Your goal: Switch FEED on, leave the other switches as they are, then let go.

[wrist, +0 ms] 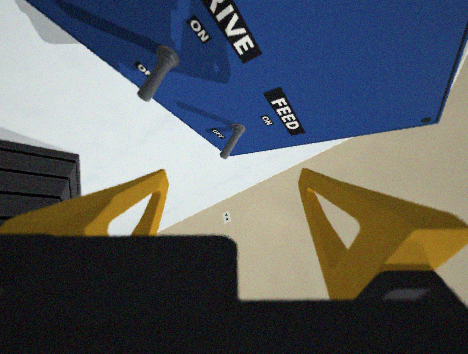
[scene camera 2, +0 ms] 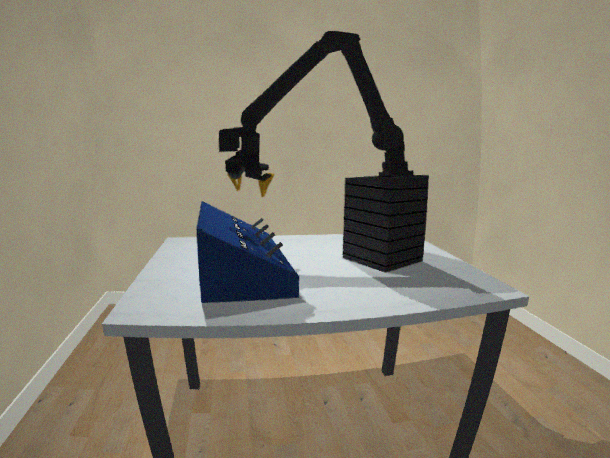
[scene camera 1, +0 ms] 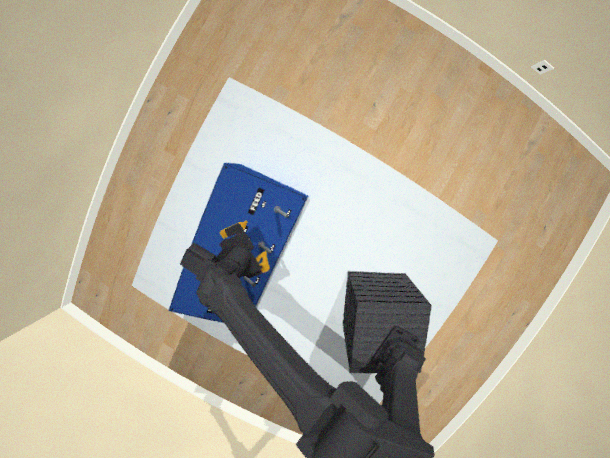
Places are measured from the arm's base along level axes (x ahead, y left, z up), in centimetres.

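Pixels of known places: gripper, between the fingertips: (wrist: 233, 176) (scene camera 2: 250, 193) (scene camera 1: 254, 237); arm's base, origin of its link: (scene camera 2: 395, 175) (scene camera 1: 394, 349).
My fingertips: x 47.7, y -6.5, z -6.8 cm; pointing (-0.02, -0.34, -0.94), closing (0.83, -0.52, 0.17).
Note:
Ahead of a thing's pixels: the offset from my fingertips to its middle. Level surfaces: height alone.
A blue sloped switch panel @(dx +4.9, dy +11.3, dz -16.1 cm) (scene camera 1: 215, 215) (scene camera 2: 240, 280) (wrist: 360, 60) stands on the table. The FEED label @(dx +5.5, dy -6.7, dz -9.8 cm) (scene camera 1: 256, 201) (wrist: 284, 111) is near its far end. The grey FEED lever @(dx -2.7, dy -7.4, dz -11.2 cm) (scene camera 1: 281, 211) (scene camera 2: 258, 222) (wrist: 232, 142) leans towards its OFF mark. The DRIVE lever @(dx -3.7, dy +4.6, dz -11.2 cm) (scene camera 1: 265, 246) (wrist: 158, 74) beside it also leans to the OFF side; the DRIVE label @(dx +4.5, dy +5.2, dz -9.8 cm) (wrist: 237, 32) shows partly. My gripper (scene camera 1: 248, 246) (scene camera 2: 251, 193) (wrist: 233, 176) is open and empty, above the middle of the panel and clear of the levers. The arm hides much of the other switches in scene camera 1.
A tall black ribbed pedestal (scene camera 1: 385, 320) (scene camera 2: 367, 225) (wrist: 35, 175) carries the arm and stands on the white table @(dz -22.6 cm) (scene camera 1: 350, 200) (scene camera 2: 350, 305), to the right of the panel's low edge. A wall socket (scene camera 1: 542, 67) (wrist: 227, 217) is on the wall beyond the table.

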